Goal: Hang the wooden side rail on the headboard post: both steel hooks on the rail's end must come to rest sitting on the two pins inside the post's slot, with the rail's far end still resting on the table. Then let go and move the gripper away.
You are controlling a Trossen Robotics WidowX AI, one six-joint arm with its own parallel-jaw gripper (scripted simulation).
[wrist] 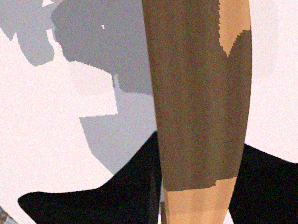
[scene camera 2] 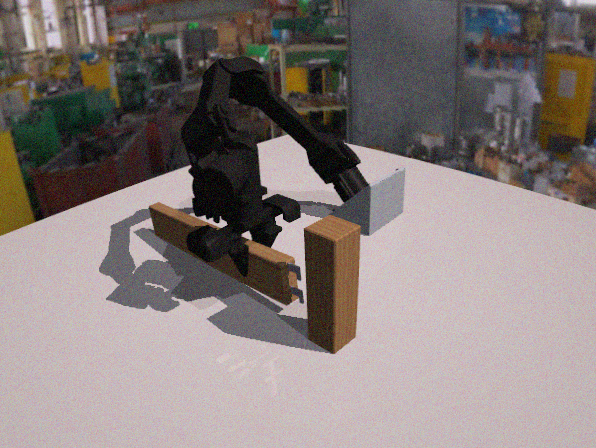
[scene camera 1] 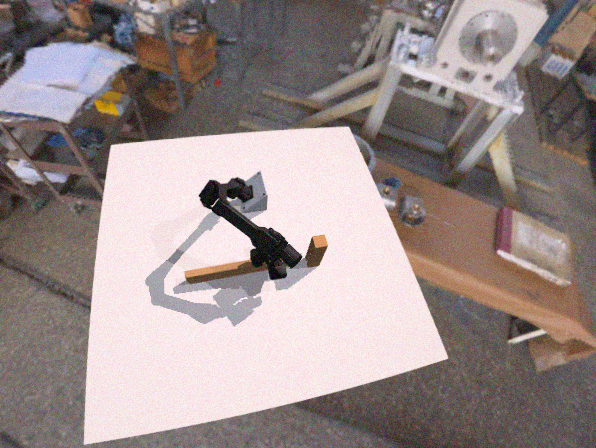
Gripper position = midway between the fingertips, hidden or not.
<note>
I see my gripper (scene camera 2: 251,271), a wooden side rail (scene camera 2: 273,273) and a wooden headboard post (scene camera 2: 332,245).
The wooden side rail also shows in the wrist view (wrist: 200,66) and in scene camera 1 (scene camera 1: 240,268). My gripper also shows in the wrist view (wrist: 181,134).
</note>
